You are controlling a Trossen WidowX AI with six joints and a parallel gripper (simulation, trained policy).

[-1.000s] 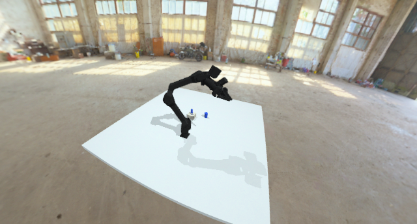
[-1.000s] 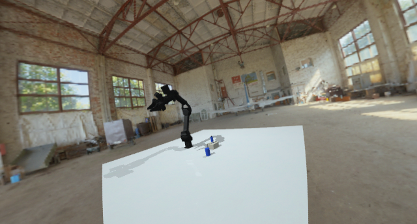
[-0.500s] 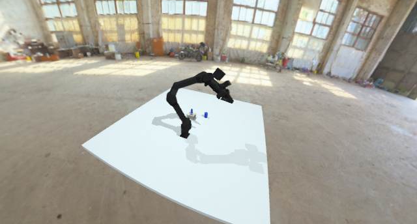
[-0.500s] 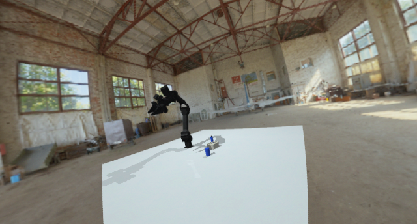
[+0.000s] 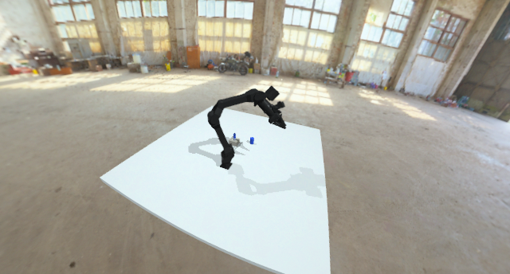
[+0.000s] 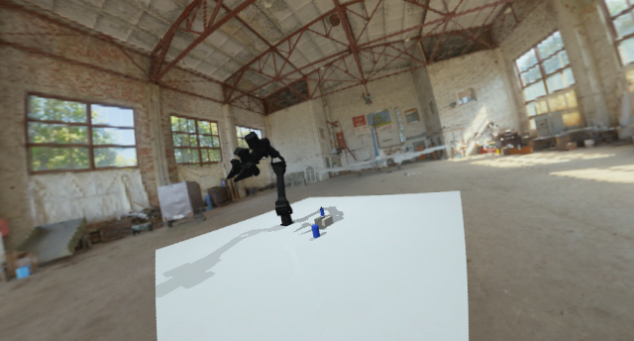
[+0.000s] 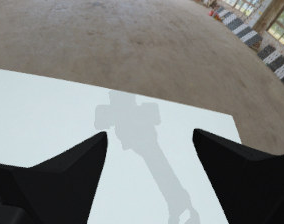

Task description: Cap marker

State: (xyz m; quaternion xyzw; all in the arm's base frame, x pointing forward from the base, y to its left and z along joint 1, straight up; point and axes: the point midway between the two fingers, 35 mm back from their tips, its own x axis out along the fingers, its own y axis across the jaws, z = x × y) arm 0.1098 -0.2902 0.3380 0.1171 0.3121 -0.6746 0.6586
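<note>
The blue cap is 20 cm ahead of my gripper tip, 25 cm to the left of it and 29 cm below it. Also, from my gripper tip: holder block 14 cm ahead, 38 cm to the left, 30 cm below; then blue marker 14 cm ahead, 38 cm to the left, 24 cm below.
</note>
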